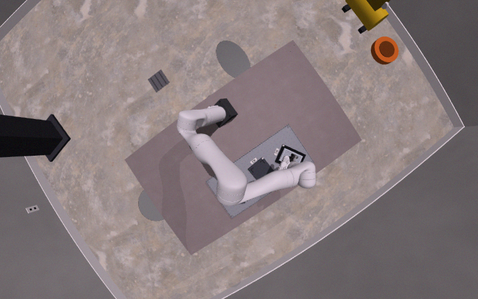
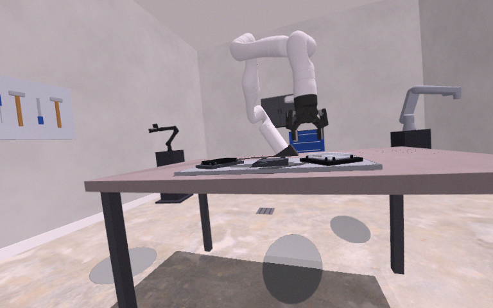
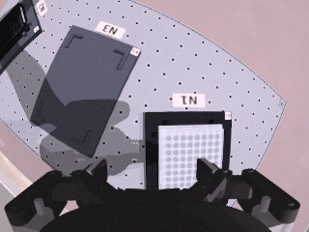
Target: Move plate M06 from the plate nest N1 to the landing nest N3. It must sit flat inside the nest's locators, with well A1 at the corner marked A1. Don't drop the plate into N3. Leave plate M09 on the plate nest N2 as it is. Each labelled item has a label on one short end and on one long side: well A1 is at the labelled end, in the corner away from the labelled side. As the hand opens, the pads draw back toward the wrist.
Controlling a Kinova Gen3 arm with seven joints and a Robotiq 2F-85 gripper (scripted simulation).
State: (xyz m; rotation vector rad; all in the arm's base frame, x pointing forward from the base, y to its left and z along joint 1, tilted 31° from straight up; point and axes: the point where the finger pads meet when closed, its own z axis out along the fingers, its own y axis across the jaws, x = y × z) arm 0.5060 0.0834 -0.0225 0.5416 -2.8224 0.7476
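Right now my hand is 10 mm short of the white well plate M06, 60 mm to the right of it and 60 mm above it. Round my hand: black nest N1 (10 mm ahead, 60 mm to the left, 70 mm below); landing nest N3 (40 mm behind, 130 mm to the right, 70 mm below); N3 label (140 mm behind, 120 mm to the right, 80 mm below).
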